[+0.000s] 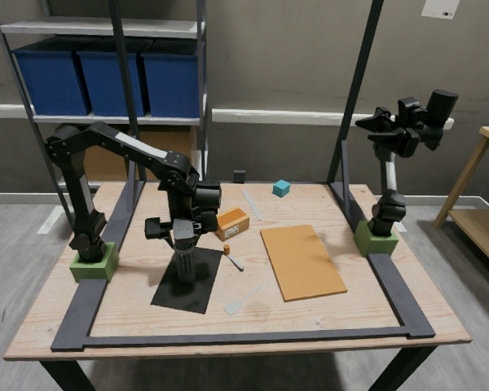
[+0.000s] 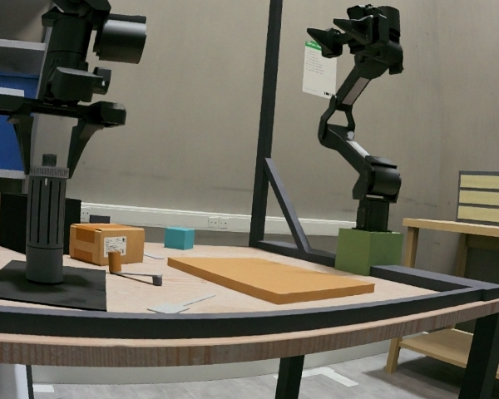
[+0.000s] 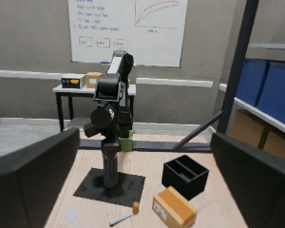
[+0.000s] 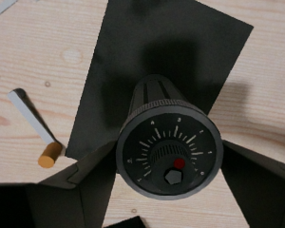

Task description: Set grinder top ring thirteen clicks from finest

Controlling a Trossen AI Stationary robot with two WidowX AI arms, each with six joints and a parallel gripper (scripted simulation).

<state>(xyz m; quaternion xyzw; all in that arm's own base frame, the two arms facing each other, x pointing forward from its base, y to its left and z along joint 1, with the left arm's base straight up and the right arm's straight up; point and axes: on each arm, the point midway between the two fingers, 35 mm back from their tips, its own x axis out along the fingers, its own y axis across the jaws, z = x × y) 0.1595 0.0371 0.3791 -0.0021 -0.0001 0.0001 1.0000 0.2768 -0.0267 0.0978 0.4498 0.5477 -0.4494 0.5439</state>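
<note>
The top ring is 3 cm below my right hand. Round my right hand: dark hand grinder (1 cm ahead, 6 cm below); crank (5 cm behind, 15 cm to the left, 16 cm below); black mat (1 cm behind, 1 cm to the left, 17 cm below).
</note>
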